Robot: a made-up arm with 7 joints. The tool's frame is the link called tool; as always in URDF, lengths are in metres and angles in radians.
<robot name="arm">
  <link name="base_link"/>
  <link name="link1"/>
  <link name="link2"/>
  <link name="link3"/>
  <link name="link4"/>
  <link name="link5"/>
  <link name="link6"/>
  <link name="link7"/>
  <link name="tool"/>
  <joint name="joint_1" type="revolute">
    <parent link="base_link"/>
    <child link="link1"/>
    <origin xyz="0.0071 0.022 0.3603" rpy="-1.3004 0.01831 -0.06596"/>
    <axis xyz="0 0 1"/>
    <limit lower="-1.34" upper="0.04"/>
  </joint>
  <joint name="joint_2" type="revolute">
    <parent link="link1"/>
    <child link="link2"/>
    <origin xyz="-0.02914 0.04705 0.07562" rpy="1.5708 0 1.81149"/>
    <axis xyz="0 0 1"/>
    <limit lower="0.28" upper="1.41"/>
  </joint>
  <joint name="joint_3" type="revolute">
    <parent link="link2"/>
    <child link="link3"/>
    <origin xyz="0.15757 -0.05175 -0.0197" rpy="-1.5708 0 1.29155"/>
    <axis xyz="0 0 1"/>
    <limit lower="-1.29" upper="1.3"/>
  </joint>
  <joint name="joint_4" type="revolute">
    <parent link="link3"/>
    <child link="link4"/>
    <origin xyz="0.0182 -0.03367 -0.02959" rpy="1.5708 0 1.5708"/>
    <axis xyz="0 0 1"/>
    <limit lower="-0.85" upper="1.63"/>
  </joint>
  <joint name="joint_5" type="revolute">
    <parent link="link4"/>
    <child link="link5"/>
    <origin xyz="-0.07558 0.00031 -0.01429" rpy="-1.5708 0 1.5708"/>
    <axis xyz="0 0 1"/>
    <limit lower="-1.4" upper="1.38"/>
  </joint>
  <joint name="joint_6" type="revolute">
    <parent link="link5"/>
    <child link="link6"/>
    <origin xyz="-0.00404 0.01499 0.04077" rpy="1.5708 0 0"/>
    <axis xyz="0 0 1"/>
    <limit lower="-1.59" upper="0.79"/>
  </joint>
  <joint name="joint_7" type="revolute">
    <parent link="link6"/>
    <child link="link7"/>
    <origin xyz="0.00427 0.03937 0.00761" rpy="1.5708 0 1.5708"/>
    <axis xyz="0 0 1"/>
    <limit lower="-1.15" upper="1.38"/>
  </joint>
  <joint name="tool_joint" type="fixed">
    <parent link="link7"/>
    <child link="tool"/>
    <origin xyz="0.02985 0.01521 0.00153" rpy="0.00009 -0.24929 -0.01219"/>
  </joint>
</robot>
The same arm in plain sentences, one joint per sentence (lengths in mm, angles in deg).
The arm has seven revolute joints in a row. What follows holds with every joint at zero, and every direction is one of the base frame's.
Joint 1 sits 7.1 mm along +x and 22 mm along +y and 360.3 mm along +z from the base frame's origin and turns about the direction (0.068403, 0.961235, 0.26711), from -76.78 to 2.29 deg.
Joint 2 sits 23.9 mm along -x and 87.2 mm along +y and 24.6 mm along -z from joint 1 and turns about the direction (0.968889, -0.0002, -0.247497), from 16.04 to 80.79 deg.
Joint 3 sits 60.1 mm along -x and 6.3 mm along -y and 155.7 mm along -z from joint 2 and turns about the direction (0.247497, -0.0001, 0.968889), from -73.91 to 74.48 deg.
Joint 4 sits 25.3 mm along +x and 18.2 mm along +y and 37 mm along -z from joint 3 and turns about the direction (0.0002, 1, 0), from -48.7 to 93.39 deg.
Joint 5 sits 73.3 mm along +x and 14.3 mm along -y and 18.4 mm along -z from joint 4 and turns about the direction (0.968889, -0.0002, -0.247497), from -80.21 to 79.07 deg.
Joint 6 sits 38.5 mm along +x and 15 mm along -y and 14 mm along -z from joint 5 and turns about the direction (0.0002, 1, 0), from -91.1 to 45.26 deg.
Joint 7 sits 39.2 mm along +x and 7.6 mm along +y and 5.6 mm along -z from joint 6 and turns about the direction (0.247497, -0.0001, 0.968889), from -65.89 to 79.07 deg.
The tool frame, which is the frame that the pose is given for, sits 29.3 mm along +x and 15.2 mm along +y and 5.9 mm along -z from joint 7; its axes are the base frame's turned by roll -0.17, pitch 0.04 and yaw -0.69 deg (as in URDF: about the fixed x, then y, then z).

